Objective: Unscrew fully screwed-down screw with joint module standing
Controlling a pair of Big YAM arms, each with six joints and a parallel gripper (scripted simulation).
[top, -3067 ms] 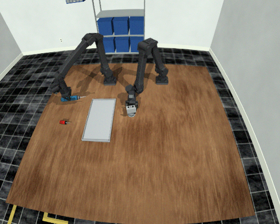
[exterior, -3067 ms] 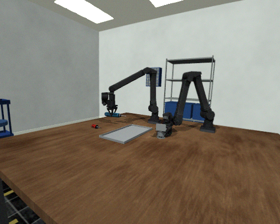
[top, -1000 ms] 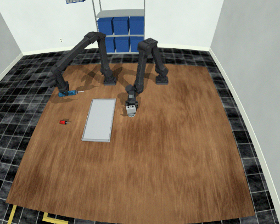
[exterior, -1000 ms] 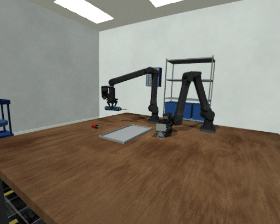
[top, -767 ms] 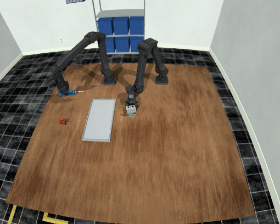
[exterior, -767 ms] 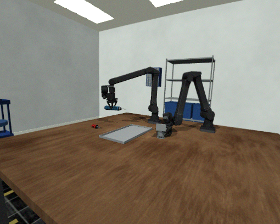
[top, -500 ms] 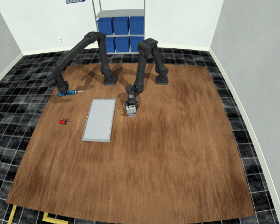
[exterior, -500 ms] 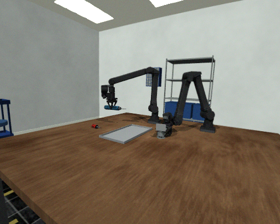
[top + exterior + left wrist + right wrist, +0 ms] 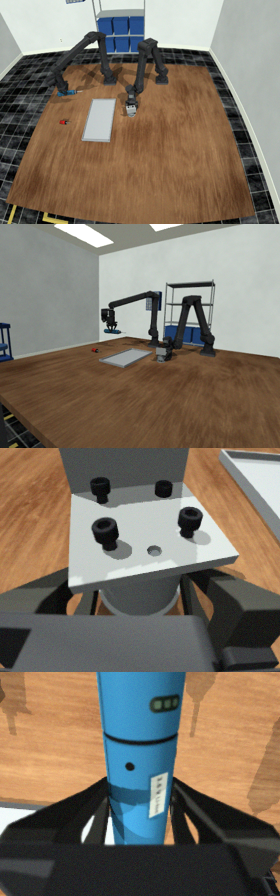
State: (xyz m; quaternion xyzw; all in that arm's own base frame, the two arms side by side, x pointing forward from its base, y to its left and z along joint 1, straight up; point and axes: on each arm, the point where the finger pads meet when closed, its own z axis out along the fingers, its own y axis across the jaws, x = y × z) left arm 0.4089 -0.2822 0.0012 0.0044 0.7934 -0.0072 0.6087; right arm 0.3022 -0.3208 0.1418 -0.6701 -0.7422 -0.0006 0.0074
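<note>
Right now my left hand is 50 mm below the grey bracket. Round my left hand: screw 50 mm above, 20 mm behind, 10 mm to the left; flat grey tray 260 mm to the right, 50 mm ahead, 20 mm below; small red-handled tool 560 mm to the right, 90 mm ahead, 10 mm below.
</note>
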